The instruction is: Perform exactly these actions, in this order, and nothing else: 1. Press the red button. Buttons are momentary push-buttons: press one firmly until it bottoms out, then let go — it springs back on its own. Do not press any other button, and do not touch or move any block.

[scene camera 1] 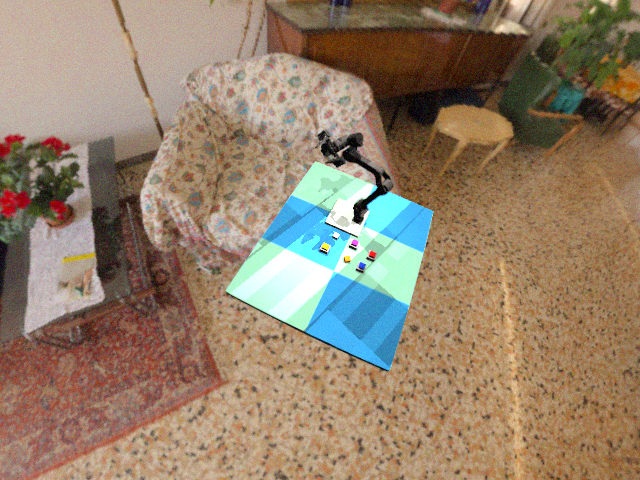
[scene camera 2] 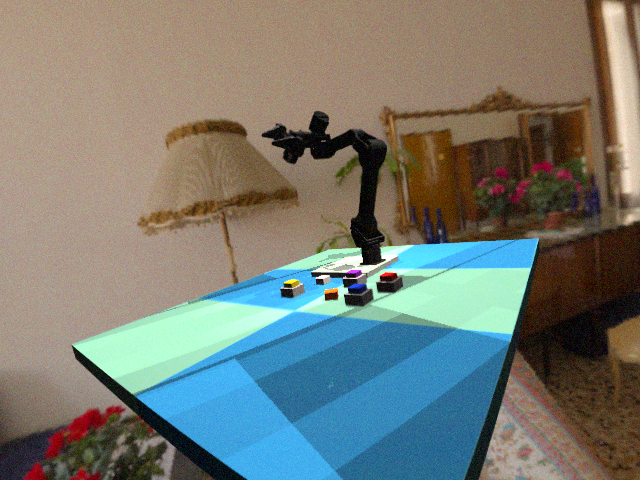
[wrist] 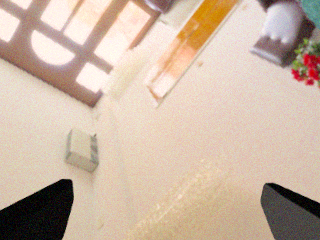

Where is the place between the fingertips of the gripper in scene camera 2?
At 266,139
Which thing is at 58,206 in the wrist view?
The gripper.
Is the gripper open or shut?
Open.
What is the gripper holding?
Nothing.
